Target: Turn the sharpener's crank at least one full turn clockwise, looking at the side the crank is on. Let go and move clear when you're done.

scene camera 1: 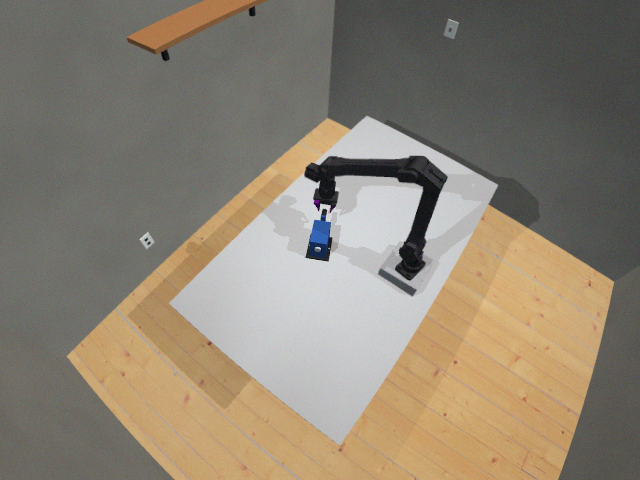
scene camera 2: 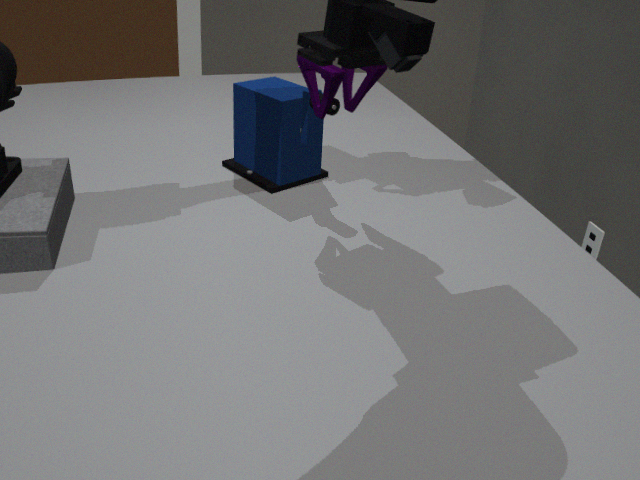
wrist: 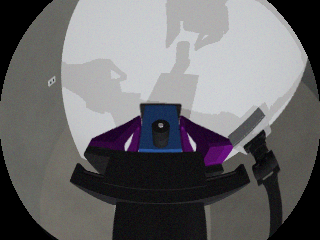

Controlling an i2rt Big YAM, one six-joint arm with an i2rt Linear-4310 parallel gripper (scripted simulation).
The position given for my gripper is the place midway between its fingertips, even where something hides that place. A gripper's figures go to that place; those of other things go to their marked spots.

Labels:
My gripper (scene camera 2: 334, 113): 0.74 m from the lens. A blue sharpener (scene camera 2: 268, 152): 0.81 m from the lens.

